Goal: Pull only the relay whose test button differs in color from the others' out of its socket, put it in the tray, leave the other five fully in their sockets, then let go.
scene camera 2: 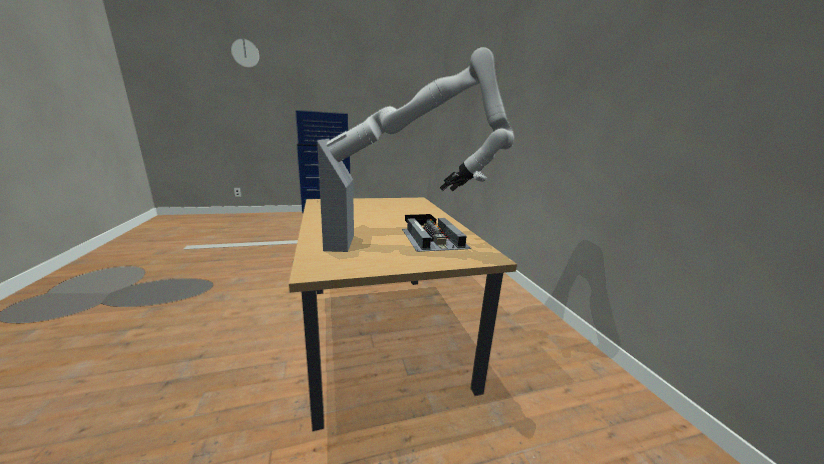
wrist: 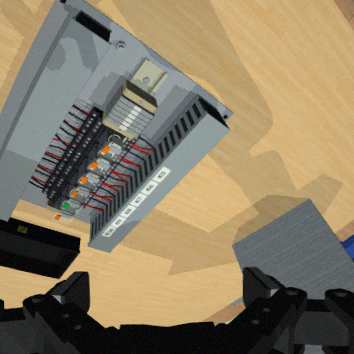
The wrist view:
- my gripper: 166,286
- grey mounting plate: 177,89
